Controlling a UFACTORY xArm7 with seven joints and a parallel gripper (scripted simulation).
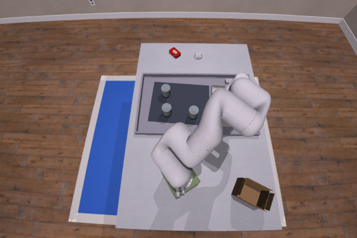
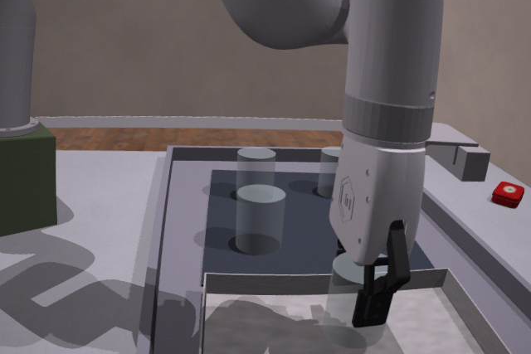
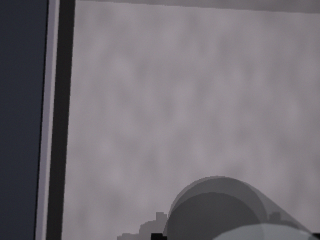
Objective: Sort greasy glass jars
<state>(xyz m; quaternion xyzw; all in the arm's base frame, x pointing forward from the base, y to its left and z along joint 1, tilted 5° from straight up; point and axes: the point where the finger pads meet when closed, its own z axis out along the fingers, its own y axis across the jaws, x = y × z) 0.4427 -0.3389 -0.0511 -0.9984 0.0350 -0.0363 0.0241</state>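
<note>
The pale tray is 60 mm below my hand. Also, from my hand: small white round object 460 mm ahead, 140 mm to the left, 60 mm below; then cardboard box 550 mm behind, 40 mm to the right, 10 mm below; then dark drying mat 50 mm ahead, 320 mm to the left, 70 mm below.
</note>
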